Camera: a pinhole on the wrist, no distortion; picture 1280 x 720 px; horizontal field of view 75.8 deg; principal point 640.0 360.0 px. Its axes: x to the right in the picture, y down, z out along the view. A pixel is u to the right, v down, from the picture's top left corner.
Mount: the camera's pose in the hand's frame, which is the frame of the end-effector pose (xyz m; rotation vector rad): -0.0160 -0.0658 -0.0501 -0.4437 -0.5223 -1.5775
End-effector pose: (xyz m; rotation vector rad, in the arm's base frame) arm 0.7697 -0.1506 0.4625 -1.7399 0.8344 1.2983
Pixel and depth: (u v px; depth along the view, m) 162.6 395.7 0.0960
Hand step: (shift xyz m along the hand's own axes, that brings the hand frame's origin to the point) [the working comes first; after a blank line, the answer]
In the camera's frame: -0.0557 0.0042 0.0960

-0.0106 0.0348 -0.0032
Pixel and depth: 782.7 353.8 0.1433
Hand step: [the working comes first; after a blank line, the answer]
In the camera's frame: 0.0249 -0.0011 0.1433

-0.0230 -0.0037 0.0812
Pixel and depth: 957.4 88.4 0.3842
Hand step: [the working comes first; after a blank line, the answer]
In the camera's frame: 0.1483 -0.1269 0.3842

-0.1642 0.0393 0.3407
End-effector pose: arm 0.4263 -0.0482 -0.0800 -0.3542 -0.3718 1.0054
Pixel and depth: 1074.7 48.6 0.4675
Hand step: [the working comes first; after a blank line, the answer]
In the camera's frame: 0.2472 -0.1771 0.4675

-0.2237 0.0086 0.4621
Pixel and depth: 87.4 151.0 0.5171
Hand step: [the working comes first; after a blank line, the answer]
In the camera's frame: -0.3476 -0.1315 0.5171

-0.1367 0.5211 0.1653
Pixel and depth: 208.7 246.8 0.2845
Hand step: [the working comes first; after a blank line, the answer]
In the camera's frame: -0.1493 -0.0392 0.2845

-0.0524 0.2214 0.0946
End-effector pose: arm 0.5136 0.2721 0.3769 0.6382 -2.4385 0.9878
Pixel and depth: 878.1 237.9 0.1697
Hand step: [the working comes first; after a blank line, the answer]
In the camera's frame: 0.0491 -0.0252 0.1697

-0.0495 -0.0073 0.1151
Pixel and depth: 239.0 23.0 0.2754
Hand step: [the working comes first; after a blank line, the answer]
In the camera's frame: -0.1343 -0.1129 0.2754

-0.1267 0.2071 0.0909
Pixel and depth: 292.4 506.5 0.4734
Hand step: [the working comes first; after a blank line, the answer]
In the camera's frame: -0.2002 0.0844 0.4734

0.0690 0.3664 0.2279
